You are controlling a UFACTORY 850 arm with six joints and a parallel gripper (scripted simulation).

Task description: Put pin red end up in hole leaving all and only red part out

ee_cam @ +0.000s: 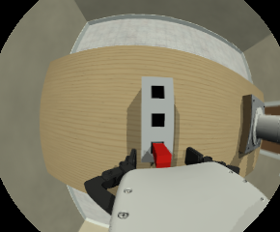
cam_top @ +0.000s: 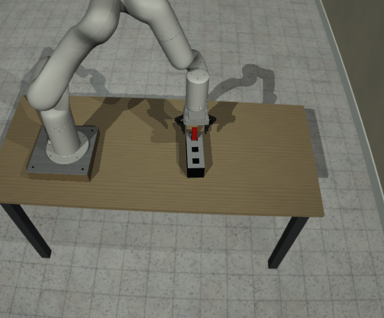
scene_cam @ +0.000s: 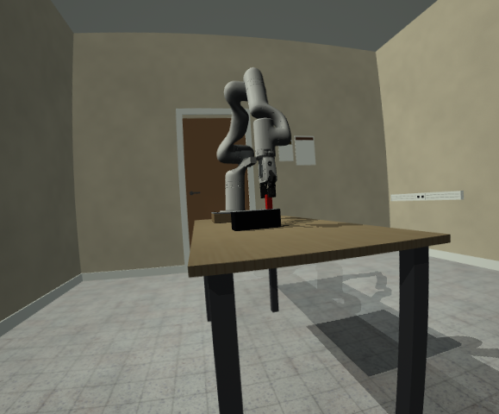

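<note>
My gripper is now 2 cm above the pin. From my hand the other things lie so: black block: 1 cm ahead, 6 cm to the right, 9 cm below.
</note>
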